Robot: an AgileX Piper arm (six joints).
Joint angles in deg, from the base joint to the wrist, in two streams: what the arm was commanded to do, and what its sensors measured. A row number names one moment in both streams.
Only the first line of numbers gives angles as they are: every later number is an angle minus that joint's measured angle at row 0.
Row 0, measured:
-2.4 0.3 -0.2 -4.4 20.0 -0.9
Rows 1 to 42, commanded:
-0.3 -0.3 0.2 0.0 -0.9 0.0
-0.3 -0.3 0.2 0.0 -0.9 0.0
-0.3 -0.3 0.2 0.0 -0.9 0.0
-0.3 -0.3 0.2 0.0 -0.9 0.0
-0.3 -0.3 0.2 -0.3 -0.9 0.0
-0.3 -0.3 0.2 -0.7 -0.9 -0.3
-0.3 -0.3 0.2 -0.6 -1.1 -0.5
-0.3 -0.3 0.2 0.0 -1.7 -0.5
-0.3 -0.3 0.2 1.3 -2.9 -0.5
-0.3 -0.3 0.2 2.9 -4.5 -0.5
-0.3 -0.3 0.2 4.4 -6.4 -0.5
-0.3 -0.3 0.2 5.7 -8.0 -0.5
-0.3 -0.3 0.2 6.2 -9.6 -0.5
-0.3 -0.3 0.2 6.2 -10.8 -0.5
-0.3 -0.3 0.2 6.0 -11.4 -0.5
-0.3 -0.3 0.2 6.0 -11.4 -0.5
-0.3 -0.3 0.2 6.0 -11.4 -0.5
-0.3 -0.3 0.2 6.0 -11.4 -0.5
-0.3 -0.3 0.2 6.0 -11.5 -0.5
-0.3 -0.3 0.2 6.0 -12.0 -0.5
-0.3 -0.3 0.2 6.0 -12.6 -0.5
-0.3 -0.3 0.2 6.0 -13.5 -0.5
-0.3 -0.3 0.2 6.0 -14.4 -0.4
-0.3 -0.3 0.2 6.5 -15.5 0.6
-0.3 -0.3 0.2 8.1 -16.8 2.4
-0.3 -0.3 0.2 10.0 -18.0 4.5
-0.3 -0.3 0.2 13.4 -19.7 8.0
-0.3 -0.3 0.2 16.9 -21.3 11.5
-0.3 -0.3 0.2 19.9 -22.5 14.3
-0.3 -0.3 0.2 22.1 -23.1 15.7
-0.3 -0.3 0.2 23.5 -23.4 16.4
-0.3 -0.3 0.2 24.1 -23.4 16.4
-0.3 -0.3 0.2 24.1 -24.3 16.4
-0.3 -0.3 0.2 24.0 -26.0 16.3
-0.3 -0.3 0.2 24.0 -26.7 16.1
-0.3 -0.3 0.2 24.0 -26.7 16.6
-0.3 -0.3 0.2 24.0 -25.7 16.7
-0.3 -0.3 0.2 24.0 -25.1 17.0
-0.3 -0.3 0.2 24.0 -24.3 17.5
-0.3 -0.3 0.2 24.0 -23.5 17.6
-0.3 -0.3 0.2 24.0 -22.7 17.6
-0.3 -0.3 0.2 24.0 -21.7 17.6
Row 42, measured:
0.0 0.0 0.0 24.1 -24.5 17.0
